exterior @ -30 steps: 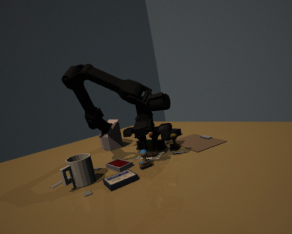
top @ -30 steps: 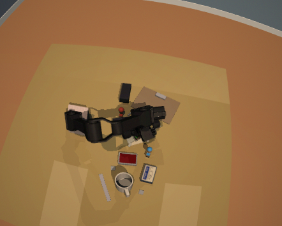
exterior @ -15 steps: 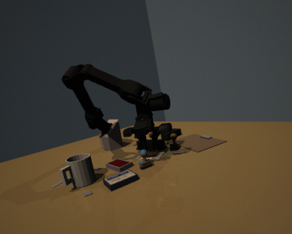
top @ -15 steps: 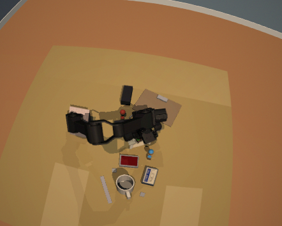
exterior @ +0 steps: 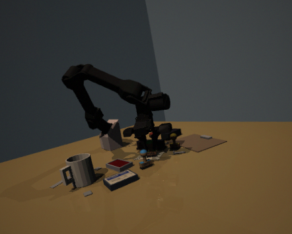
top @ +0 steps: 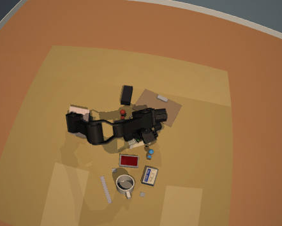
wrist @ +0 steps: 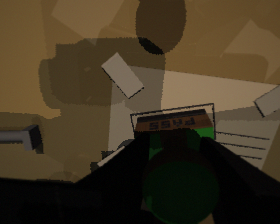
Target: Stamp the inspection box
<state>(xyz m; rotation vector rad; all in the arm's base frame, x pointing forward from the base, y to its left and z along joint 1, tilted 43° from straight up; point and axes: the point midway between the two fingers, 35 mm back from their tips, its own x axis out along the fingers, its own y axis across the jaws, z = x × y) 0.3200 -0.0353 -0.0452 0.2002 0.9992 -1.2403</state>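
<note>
Right now the white card is 30 mm below my gripper tip and 10 mm behind it. From my gripper tip the other things lie so: blue-knobbed stamp (80 mm to the right, 60 mm ahead); then green-knobbed stamp (right at my gripper tip); then black bar (80 mm behind, 70 mm to the left, 10 mm below).
</note>
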